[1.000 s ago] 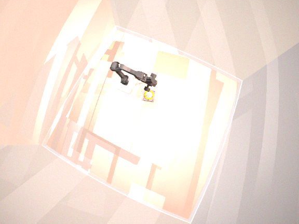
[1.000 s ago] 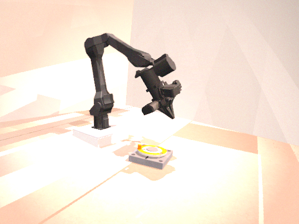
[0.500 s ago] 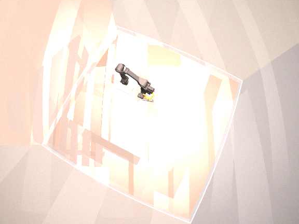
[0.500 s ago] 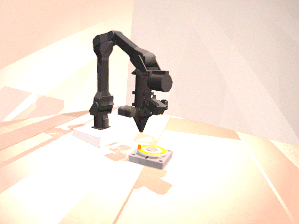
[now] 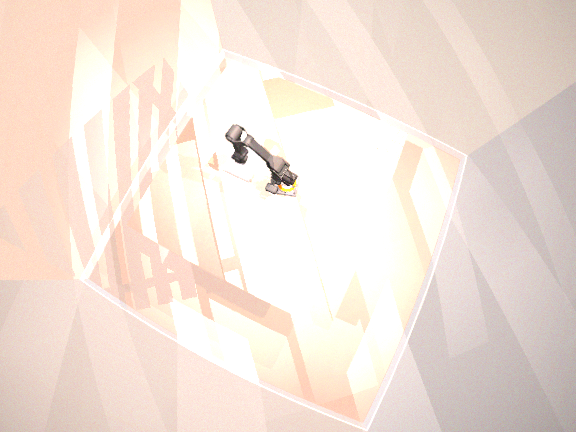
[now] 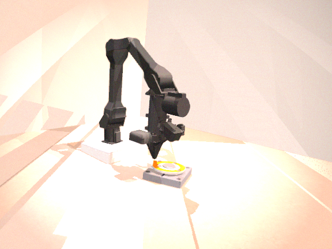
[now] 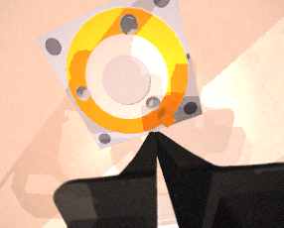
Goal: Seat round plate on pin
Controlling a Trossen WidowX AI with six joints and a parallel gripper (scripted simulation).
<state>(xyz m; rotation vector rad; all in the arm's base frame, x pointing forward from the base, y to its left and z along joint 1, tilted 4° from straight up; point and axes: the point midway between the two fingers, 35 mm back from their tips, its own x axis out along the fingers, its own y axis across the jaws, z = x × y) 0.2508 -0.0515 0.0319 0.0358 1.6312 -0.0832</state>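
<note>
The grey square base lies 5 cm ahead of my gripper tip, 2 cm to the left of it and 3 cm below it.
</note>
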